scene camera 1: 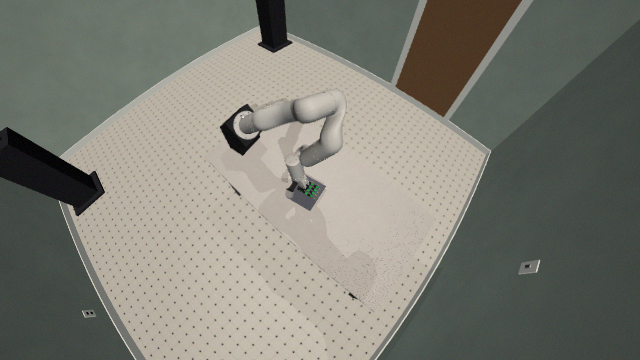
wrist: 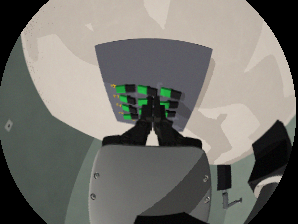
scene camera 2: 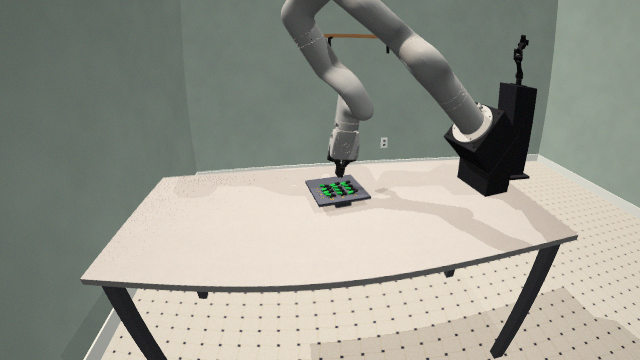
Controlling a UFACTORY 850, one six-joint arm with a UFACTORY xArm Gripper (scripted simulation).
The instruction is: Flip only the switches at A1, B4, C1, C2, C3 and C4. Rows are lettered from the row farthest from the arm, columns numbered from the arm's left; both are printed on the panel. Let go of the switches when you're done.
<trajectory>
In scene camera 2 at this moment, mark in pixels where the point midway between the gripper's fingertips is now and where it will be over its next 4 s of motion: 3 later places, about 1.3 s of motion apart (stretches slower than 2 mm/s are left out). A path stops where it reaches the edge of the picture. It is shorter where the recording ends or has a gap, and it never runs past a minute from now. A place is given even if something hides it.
The gripper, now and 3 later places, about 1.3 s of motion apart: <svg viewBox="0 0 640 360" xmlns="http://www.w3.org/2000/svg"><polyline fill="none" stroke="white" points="339,176 338,182 339,176 356,186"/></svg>
</trajectory>
